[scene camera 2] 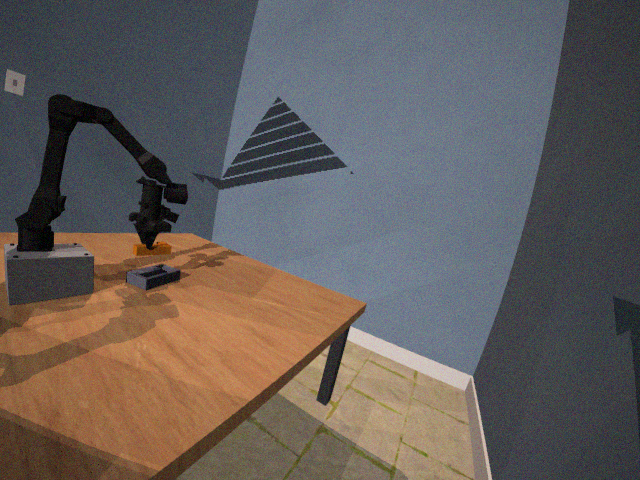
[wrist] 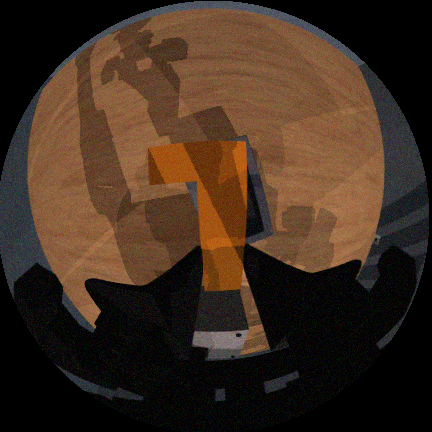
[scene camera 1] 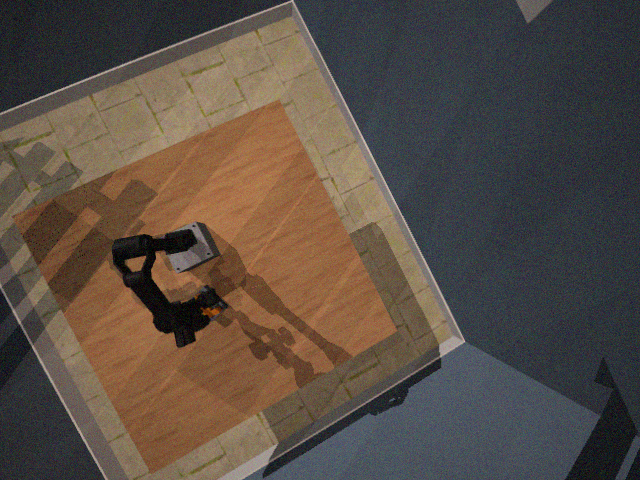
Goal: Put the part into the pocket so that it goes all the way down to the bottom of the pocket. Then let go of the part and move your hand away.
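Frame: origin at the arm's base, x right, y ahead, z up, level; centimetres.
Seen in the pictures: gripper, between the fingertips: [scene camera 2: 146, 247] [wrist: 221, 249] [scene camera 1: 202, 301]; arm's base, origin of its link: [scene camera 2: 34, 248] [wrist: 191, 350] [scene camera 1: 187, 239].
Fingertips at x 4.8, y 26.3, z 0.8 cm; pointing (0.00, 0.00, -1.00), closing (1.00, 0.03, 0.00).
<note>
Offsets run from my fingertips to a thing's top centre. Level surfaces: height alone.
The orange L-shaped part @(dx -1.6, dy +1.9, dz +0.9 cm) [scene camera 1: 210, 312] [scene camera 2: 162, 250] [wrist: 222, 200] is held off the table. My gripper [scene camera 2: 149, 246] [wrist: 221, 249] is shut on the end of its long arm; the short arm points left in the wrist view. The dark grey block with the pocket @(dx +1.6, dy +2.6, dz -7.6 cm) [scene camera 2: 137, 277] [wrist: 260, 236] lies on the table. In the wrist view the part hangs over this block and hides much of it, with its right rim and a dark strip of the pocket showing. The pocket's full outline is hidden there. In scene camera 1 the arm covers most of the block.
The grey box [scene camera 1: 193, 256] [scene camera 2: 51, 279] under the arm's base stands on the wooden table @(dz -11.3 cm) [scene camera 1: 310, 248] [scene camera 2: 217, 351] [wrist: 300, 100], near the block. Its light top also shows at the bottom of the wrist view. Arm shadows fall across the table.
</note>
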